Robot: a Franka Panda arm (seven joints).
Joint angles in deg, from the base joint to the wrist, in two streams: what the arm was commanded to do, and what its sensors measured. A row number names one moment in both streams.
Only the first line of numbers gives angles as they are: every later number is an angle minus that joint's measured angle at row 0.
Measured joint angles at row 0: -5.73, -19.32, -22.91, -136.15, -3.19, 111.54, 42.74
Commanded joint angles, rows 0 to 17: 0.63, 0.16, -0.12, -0.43, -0.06, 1.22, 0.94; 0.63, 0.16, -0.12, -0.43, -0.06, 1.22, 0.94; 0.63, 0.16, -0.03, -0.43, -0.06, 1.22, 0.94; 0.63, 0.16, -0.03, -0.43, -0.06, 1.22, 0.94; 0.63, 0.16, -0.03, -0.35, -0.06, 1.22, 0.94; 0.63, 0.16, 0.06, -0.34, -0.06, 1.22, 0.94; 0.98, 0.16, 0.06, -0.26, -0.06, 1.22, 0.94; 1.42, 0.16, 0.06, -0.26, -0.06, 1.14, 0.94; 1.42, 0.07, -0.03, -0.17, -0.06, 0.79, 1.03; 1.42, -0.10, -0.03, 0.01, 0.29, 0.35, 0.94; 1.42, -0.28, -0.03, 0.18, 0.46, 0.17, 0.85; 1.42, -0.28, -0.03, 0.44, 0.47, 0.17, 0.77; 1.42, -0.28, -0.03, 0.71, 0.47, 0.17, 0.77; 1.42, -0.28, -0.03, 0.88, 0.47, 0.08, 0.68; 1.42, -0.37, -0.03, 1.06, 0.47, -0.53, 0.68; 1.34, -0.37, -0.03, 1.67, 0.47, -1.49, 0.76; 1.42, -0.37, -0.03, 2.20, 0.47, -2.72, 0.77; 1.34, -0.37, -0.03, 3.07, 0.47, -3.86, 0.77
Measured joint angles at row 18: 0.90, -0.19, 0.00, 0.71, 0.05, -0.45, 0.01
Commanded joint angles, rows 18 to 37: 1.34, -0.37, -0.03, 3.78, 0.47, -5.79, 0.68; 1.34, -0.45, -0.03, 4.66, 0.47, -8.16, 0.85; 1.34, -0.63, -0.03, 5.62, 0.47, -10.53, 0.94; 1.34, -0.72, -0.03, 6.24, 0.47, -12.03, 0.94; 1.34, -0.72, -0.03, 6.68, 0.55, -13.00, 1.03; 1.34, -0.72, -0.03, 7.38, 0.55, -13.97, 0.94; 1.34, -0.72, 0.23, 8.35, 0.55, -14.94, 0.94; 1.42, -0.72, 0.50, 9.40, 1.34, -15.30, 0.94; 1.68, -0.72, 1.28, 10.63, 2.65, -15.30, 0.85; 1.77, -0.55, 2.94, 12.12, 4.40, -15.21, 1.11; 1.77, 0.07, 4.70, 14.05, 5.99, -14.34, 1.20; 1.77, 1.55, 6.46, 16.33, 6.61, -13.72, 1.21; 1.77, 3.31, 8.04, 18.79, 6.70, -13.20, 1.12; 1.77, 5.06, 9.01, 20.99, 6.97, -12.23, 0.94; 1.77, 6.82, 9.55, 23.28, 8.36, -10.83, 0.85; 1.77, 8.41, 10.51, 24.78, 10.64, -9.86, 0.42; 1.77, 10.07, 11.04, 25.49, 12.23, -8.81, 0.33; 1.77, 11.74, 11.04, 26.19, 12.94, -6.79, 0.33; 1.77, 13.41, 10.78, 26.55, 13.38, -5.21, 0.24; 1.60, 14.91, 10.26, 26.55, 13.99, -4.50, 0.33
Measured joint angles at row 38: 2.21, 8.47, 10.82, 23.34, 11.60, -6.96, 0.81
